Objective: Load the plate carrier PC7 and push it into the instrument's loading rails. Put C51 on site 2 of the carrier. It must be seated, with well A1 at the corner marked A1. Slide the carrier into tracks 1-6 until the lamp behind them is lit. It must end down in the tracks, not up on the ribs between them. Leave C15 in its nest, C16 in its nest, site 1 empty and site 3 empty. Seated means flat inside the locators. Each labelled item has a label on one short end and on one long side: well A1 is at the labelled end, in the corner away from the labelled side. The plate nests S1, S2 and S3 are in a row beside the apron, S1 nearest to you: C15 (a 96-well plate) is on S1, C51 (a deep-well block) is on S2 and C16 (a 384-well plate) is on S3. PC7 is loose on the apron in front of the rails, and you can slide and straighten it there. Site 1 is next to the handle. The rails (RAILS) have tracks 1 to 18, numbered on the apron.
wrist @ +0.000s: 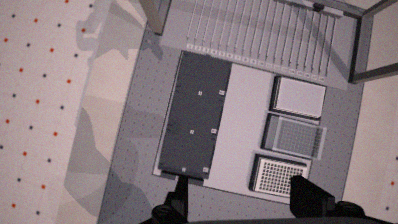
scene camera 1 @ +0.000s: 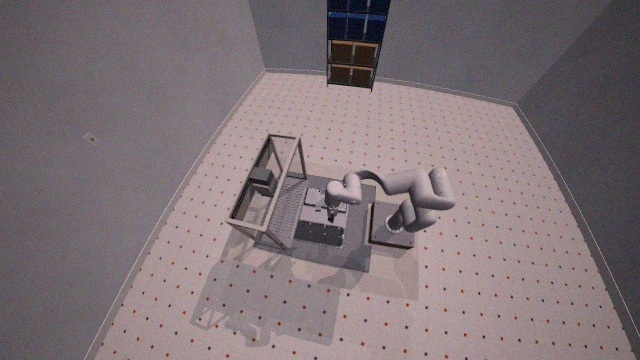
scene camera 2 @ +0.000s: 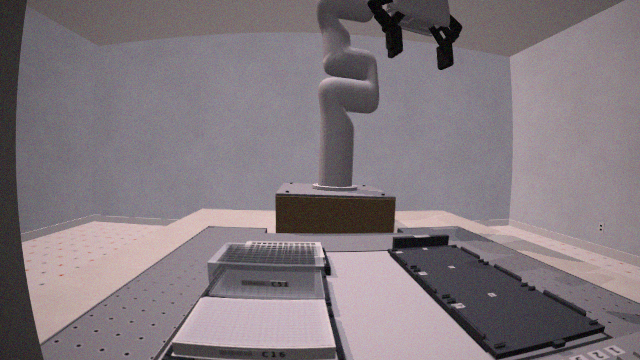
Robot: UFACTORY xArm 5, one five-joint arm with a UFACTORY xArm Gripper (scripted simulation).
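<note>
You'd see my gripper in the pictures, and it's there in the wrist view as well, and then there's a plate carrier PC7 in the pictures too.
</note>
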